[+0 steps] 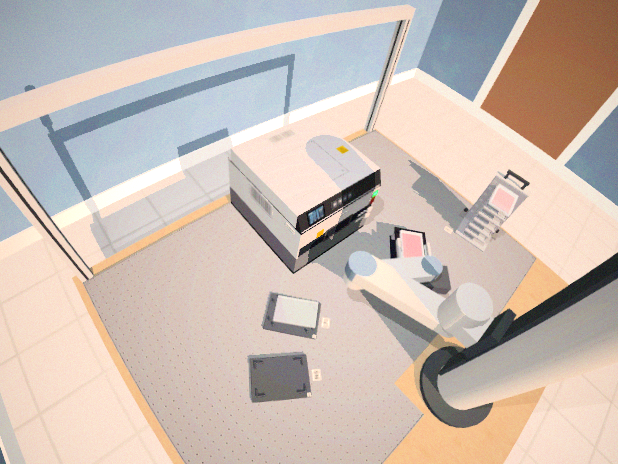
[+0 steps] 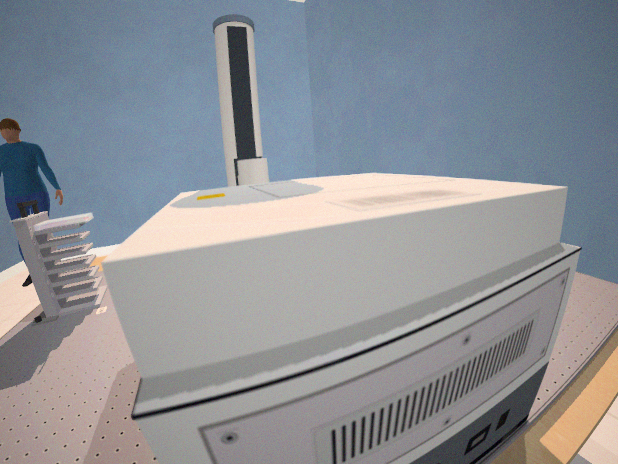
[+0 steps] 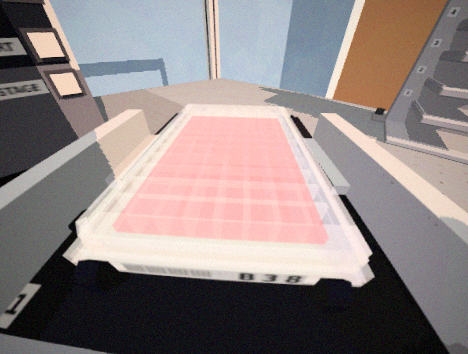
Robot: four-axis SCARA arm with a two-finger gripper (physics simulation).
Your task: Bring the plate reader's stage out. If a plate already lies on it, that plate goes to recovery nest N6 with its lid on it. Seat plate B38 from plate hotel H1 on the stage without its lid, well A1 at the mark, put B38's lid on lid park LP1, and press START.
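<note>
Plate B38, pink wells under a clear lid, lies flat on the black stage outside the reader. My gripper is around it at lid height, its pads against both long sides; it looks shut on the lid, though the thin seam between lid and plate is hard to make out. The plate reader shows a green light. Plate hotel H1 bears a pink plate on top. Lid park LP1 cannot be made out.
A dark nest holds a pale lidded plate. A second dark nest has nothing on it; the labels are too small to read. The arm's column stands at the near edge. A person stands behind the hotel.
</note>
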